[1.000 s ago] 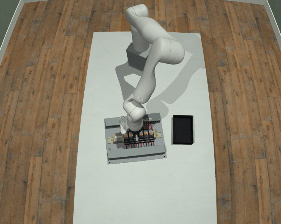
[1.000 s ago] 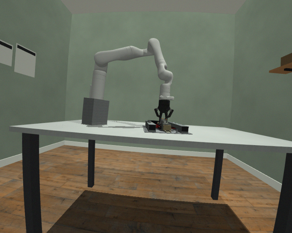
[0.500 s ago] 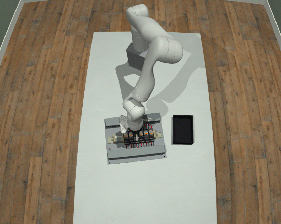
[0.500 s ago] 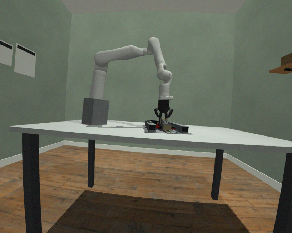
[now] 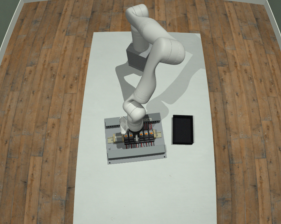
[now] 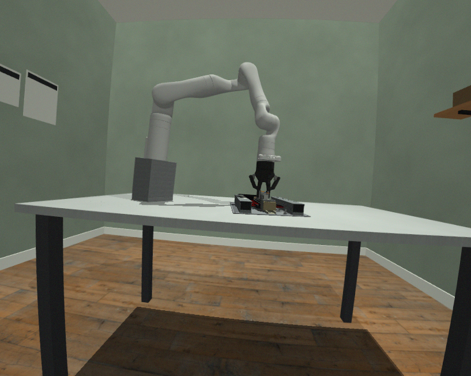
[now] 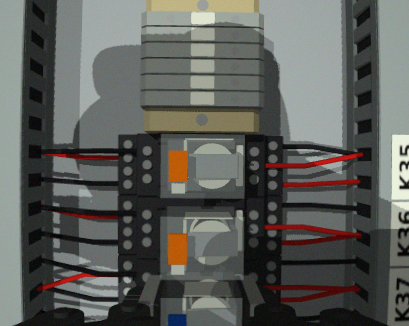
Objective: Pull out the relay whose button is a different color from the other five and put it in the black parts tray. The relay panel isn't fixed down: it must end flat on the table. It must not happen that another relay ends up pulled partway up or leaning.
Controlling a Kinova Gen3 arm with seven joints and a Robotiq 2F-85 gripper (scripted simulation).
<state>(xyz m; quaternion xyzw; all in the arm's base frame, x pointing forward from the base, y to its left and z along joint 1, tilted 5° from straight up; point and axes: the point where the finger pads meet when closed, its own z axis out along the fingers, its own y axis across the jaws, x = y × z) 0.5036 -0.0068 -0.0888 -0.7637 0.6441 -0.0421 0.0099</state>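
Now: hand 1 cm above the blue-button relay. Round my hand: black parts tray 26 cm to the left, 5 cm behind, 4 cm below; then grey relay panel 3 cm below, 1 cm to the right.
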